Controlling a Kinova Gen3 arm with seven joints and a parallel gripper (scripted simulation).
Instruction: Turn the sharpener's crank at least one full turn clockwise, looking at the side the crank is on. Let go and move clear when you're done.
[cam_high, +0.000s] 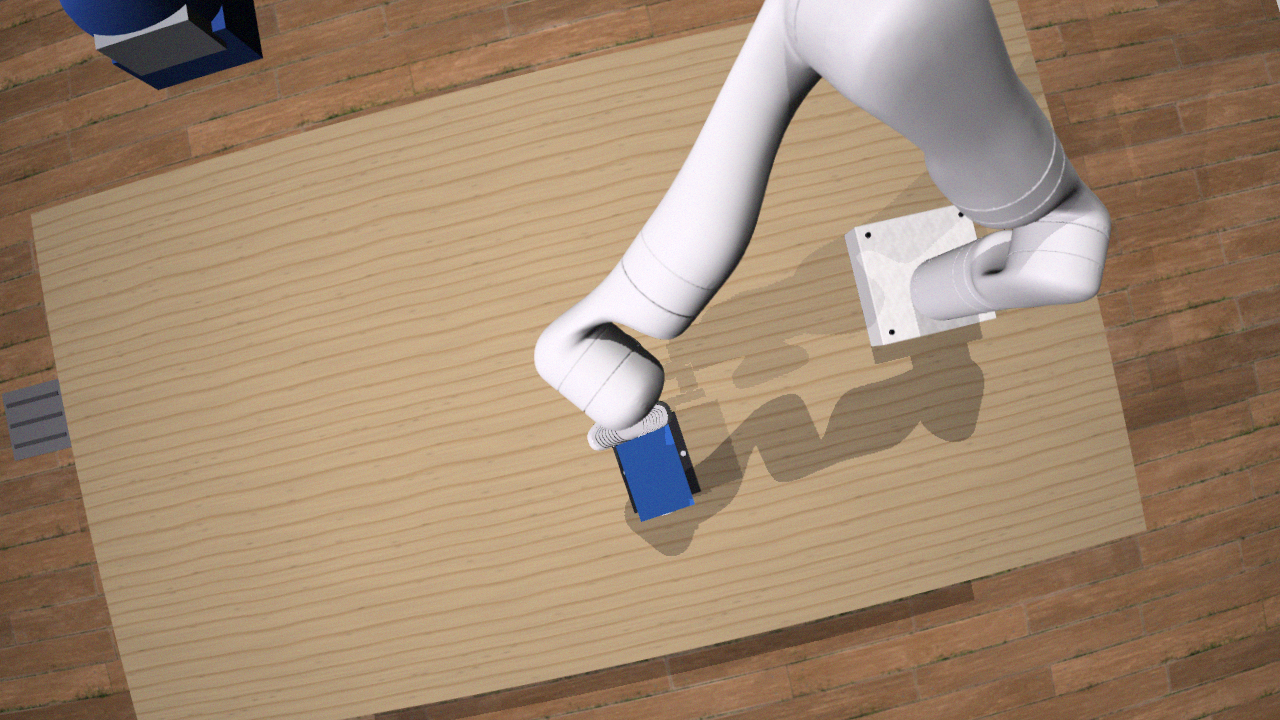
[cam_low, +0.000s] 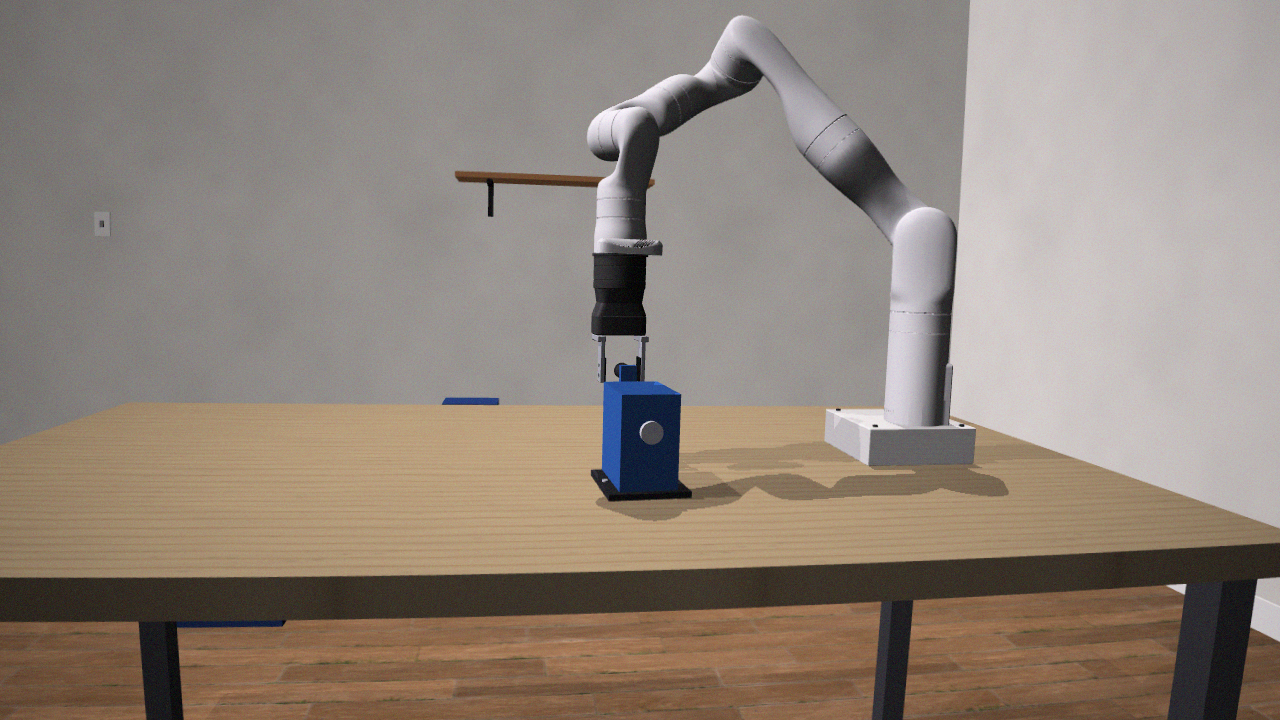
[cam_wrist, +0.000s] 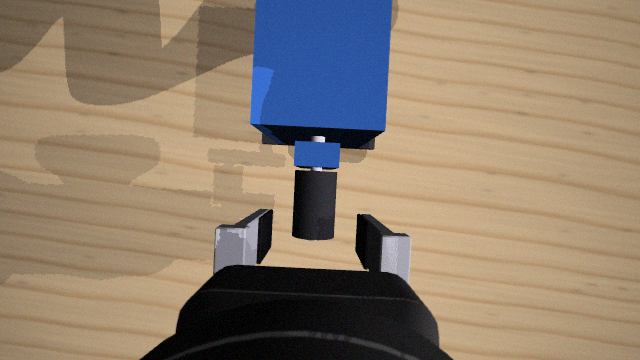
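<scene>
My gripper is now 2 cm to the right of the black handle. The rest, counted from my hand: crank (1 cm behind, 2 cm to the left, 1 cm below).
</scene>
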